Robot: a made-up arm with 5 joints.
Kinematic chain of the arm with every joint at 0, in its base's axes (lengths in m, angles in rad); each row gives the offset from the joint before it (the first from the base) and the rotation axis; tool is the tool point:
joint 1: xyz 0 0 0.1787 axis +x
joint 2: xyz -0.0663 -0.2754 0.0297 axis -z
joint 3: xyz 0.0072 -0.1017 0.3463 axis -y
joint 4: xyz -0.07 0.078 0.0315 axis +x
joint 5: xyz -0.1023 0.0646 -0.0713 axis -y
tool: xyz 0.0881 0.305 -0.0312
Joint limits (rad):
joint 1: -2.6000..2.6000
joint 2: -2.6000..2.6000
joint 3: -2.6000..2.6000
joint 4: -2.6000..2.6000
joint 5: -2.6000..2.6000
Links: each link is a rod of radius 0.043 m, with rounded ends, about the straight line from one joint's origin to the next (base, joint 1, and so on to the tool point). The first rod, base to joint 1, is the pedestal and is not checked.
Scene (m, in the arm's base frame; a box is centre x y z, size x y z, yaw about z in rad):
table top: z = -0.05
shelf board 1: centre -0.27 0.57 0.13 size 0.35 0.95 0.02 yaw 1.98
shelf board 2: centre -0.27 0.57 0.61 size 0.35 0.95 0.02 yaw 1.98
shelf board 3: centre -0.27 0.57 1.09 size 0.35 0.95 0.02 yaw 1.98
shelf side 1: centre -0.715 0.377 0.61 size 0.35 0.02 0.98 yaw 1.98
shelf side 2: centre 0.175 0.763 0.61 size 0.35 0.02 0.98 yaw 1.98
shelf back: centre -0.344 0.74 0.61 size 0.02 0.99 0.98 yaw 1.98
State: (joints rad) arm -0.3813 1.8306 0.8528 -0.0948 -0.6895
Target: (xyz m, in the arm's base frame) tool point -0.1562 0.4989 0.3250
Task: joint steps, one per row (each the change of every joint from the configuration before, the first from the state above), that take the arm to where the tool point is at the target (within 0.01 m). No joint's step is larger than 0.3 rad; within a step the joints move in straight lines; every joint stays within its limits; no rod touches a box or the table.
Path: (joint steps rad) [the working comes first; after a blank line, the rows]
Joints at the target: -1.0634 0.6557 0.8035 1.1918 -0.7015
Straight joint move there: clear.

1: -0.1364 -0.2350 -0.0099 0.2573 -0.0024
2: -0.1364 -0.2349 -0.0098 0.2573 -0.0024
3: -0.1365 -0.2350 -0.0099 0.2574 -0.0024
4: -0.1364 -0.2350 -0.0099 0.2573 -0.0024
5: -0.1364 -0.2350 -0.0098 0.2573 -0.0024

